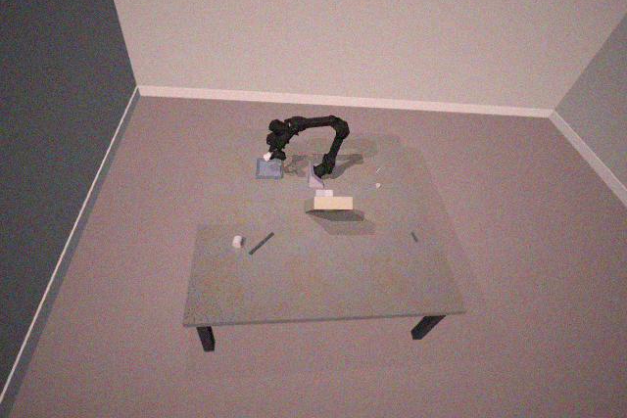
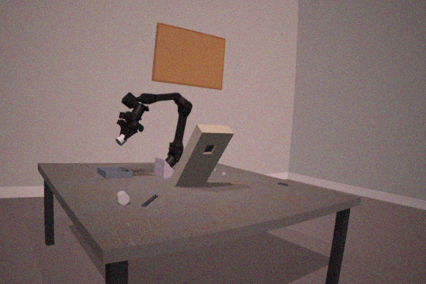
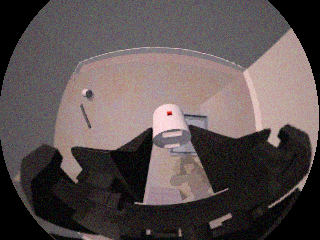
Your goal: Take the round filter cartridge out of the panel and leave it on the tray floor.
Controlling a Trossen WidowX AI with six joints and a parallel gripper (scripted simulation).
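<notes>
Now: the blue-grey tray 20 cm below my gripper tip, 10 cm behind it and 1 cm to the left of it. From my gripper tip the other things lie so: short dark piece: 78 cm to the left, 42 cm ahead, 20 cm below; then round filter cartridge: right at my gripper tip; then tan service panel: 30 cm ahead, 28 cm to the left, 5 cm below.
</notes>
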